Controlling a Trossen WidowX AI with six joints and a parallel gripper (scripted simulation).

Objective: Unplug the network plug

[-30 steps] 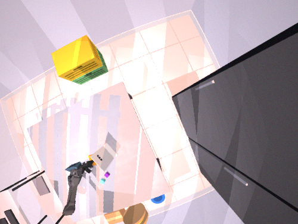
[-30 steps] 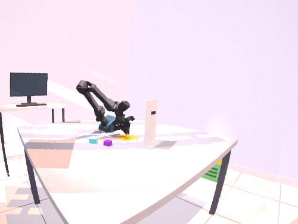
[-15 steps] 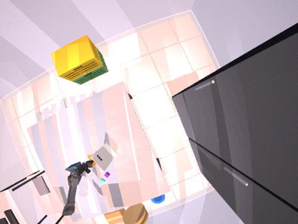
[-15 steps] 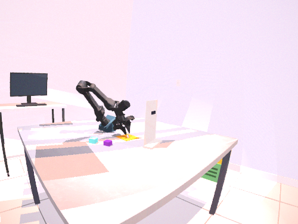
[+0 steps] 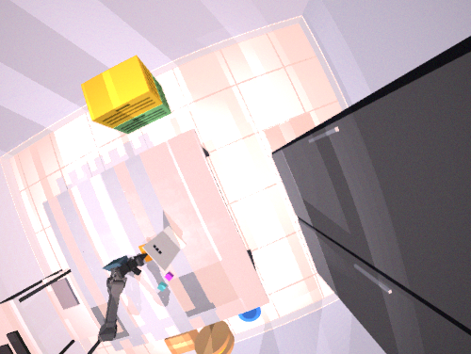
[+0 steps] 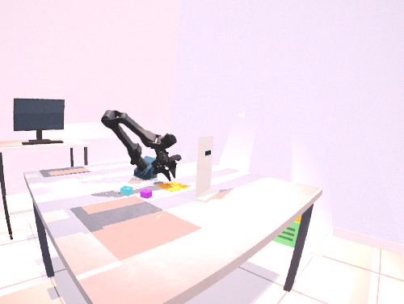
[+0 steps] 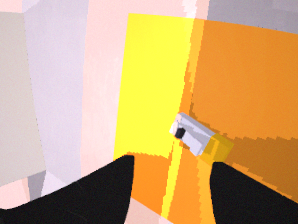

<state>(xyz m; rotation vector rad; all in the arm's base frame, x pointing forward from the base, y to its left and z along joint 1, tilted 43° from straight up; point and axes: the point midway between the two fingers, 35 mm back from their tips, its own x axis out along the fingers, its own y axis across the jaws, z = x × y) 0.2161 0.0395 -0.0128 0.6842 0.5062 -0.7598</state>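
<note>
Now: the yellow network plug 3 cm below my gripper tip. The rest, counted from my gripper tip: purple cube: 20 cm to the right, 8 cm ahead, 2 cm below; then orange marked square: 3 cm below; then upright panel: 19 cm ahead, 9 cm above, 5 cm to the left.
</note>
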